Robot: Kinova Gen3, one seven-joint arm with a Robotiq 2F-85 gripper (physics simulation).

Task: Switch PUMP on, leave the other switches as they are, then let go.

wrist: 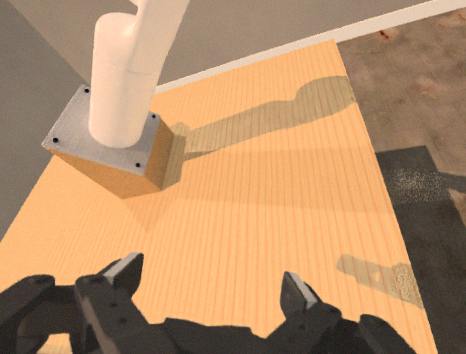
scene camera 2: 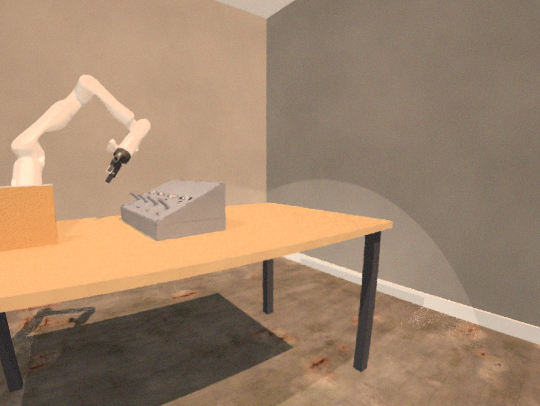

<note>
In view: my gripper [wrist: 212,277] and a grey switch box [scene camera 2: 194,207].
</note>
